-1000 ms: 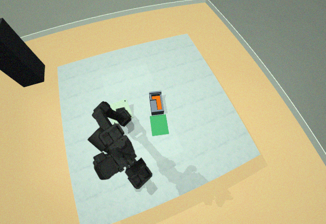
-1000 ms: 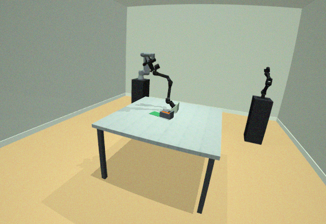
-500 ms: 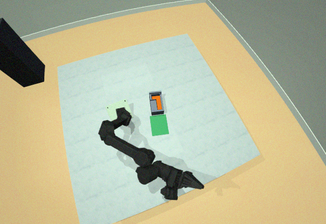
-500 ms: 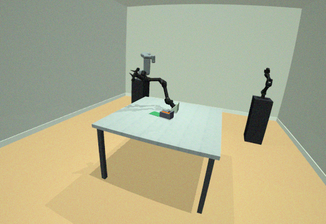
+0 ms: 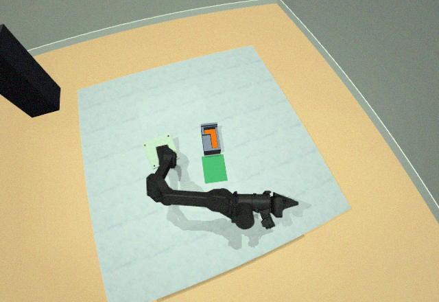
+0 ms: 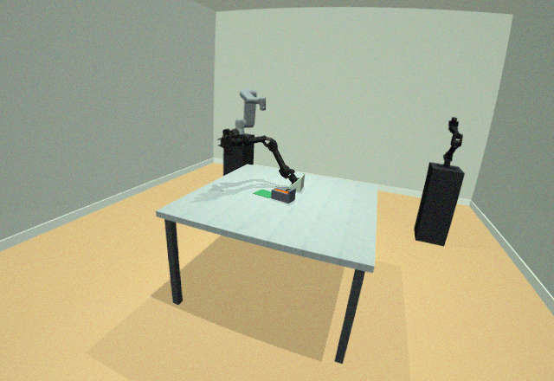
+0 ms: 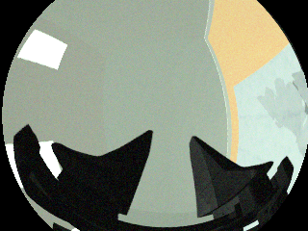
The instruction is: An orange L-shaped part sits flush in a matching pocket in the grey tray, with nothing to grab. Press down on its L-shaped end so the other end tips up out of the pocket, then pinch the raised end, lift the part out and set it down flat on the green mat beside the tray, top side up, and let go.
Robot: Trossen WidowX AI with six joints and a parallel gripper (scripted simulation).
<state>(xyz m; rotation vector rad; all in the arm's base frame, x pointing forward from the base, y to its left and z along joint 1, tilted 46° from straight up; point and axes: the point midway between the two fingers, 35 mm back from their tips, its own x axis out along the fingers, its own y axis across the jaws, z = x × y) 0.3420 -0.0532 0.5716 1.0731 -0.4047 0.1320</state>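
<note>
The orange L-shaped part is 47 cm to the left of my gripper tip, 33 cm below it and 15 cm behind it. The rest, counted from my gripper tip: grey tray 46 cm to the left, 39 cm below, 16 cm behind; then green mat 39 cm below, 30 cm to the left, 18 cm behind.
</note>
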